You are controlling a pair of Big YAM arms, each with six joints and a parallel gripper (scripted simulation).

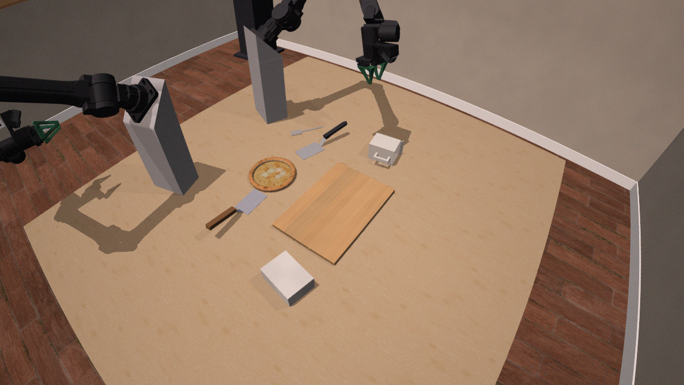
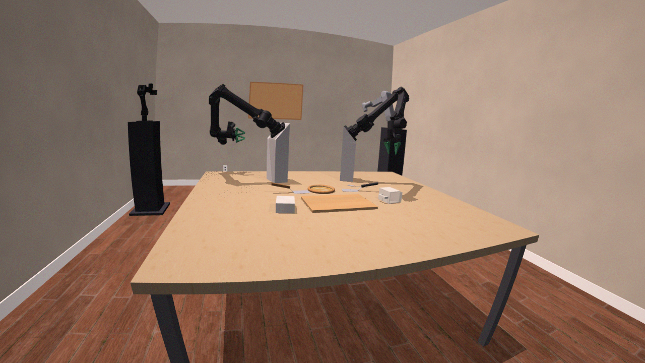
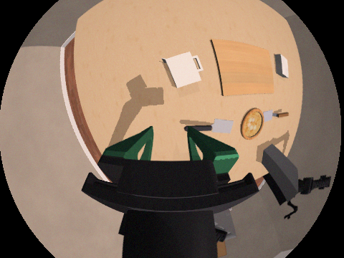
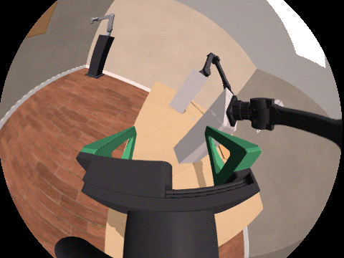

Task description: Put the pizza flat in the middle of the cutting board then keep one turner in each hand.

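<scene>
My right hand is 61 cm short of the brown-handled turner, 28 cm above it and 26 cm to the right of it. From my right hand the other things lie so: wooden cutting board (86 cm ahead, 47 cm to the left, 29 cm below); grey utensil (74 cm to the left, 51 cm ahead, 30 cm below); pizza (58 cm ahead, 46 cm to the left, 29 cm below).
</scene>
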